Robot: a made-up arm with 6 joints.
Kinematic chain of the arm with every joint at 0, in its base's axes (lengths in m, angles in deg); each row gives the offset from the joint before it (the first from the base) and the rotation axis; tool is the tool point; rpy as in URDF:
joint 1: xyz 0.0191 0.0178 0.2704 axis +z
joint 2: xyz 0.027 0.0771 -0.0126 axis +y
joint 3: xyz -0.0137 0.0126 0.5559 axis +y
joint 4: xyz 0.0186 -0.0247 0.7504 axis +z
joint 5: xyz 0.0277 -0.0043 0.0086 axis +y
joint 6: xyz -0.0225 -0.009 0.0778 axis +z
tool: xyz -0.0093 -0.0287 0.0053 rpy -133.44 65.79 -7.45
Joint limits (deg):
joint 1: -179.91..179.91
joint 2: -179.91..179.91
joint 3: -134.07..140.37
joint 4: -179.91..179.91
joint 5: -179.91..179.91
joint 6: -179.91..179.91
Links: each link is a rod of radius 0.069 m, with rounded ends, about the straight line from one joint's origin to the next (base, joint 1, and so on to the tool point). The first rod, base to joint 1, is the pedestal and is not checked.
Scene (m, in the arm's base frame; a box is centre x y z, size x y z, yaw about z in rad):
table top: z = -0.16
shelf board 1: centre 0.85 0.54 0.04 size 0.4 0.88 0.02 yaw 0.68
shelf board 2: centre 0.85 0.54 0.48 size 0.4 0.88 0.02 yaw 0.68
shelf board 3: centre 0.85 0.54 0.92 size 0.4 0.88 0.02 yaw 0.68
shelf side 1: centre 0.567 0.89 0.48 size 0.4 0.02 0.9 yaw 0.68
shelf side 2: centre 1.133 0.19 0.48 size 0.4 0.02 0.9 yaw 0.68
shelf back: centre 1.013 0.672 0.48 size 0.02 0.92 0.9 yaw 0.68
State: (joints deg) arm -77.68 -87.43 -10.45 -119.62 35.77 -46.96
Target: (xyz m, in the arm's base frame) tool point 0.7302 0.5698 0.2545
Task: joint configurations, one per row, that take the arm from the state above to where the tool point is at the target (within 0.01 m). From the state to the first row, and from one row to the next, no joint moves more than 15 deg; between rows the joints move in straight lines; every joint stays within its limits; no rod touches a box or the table.
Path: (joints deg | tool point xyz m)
1: -68.27 -80.52 3.26 -120.85 31.65 -47.94 | -0.4356 1.3033 0.5069
2: -58.87 -73.61 16.97 -122.08 27.53 -48.91 | -0.5668 1.1042 0.8604
3: -49.46 -66.71 30.68 -123.32 23.41 -49.89 | -0.5804 0.8211 1.1509
4: -40.06 -59.80 44.39 -124.55 19.29 -50.86 | -0.4643 0.5192 1.3476
5: -30.65 -52.89 58.10 -125.78 15.17 -51.84 | -0.2403 0.2628 1.4313
6: -21.24 -45.98 71.82 -127.01 11.05 -52.81 | 0.0420 0.0991 1.3979
7: -11.84 -39.07 85.53 -128.25 6.93 -53.79 | 0.3179 0.0464 1.2583
8: -2.43 -32.17 99.24 -129.48 2.80 -54.77 | 0.5252 0.0906 1.0374
9: 6.98 -25.26 112.95 -130.71 -1.32 -55.74 | 0.6209 0.1909 0.7698
10: 16.38 -18.35 126.66 -131.94 -5.44 -56.72 | 0.5907 0.2928 0.4956
11: 25.79 -11.44 140.37 -133.17 -9.56 -57.69 | 0.4525 0.3453 0.2545
12: 28.28 -0.30 129.00 -129.95 0.21 -55.21 | 0.5519 0.4147 0.2739
13: 30.77 10.85 117.62 -126.72 9.98 -52.74 | 0.6460 0.4905 0.2740
14: 33.26 22.00 106.25 -123.49 19.74 -50.26 | 0.7302 0.5699 0.2545

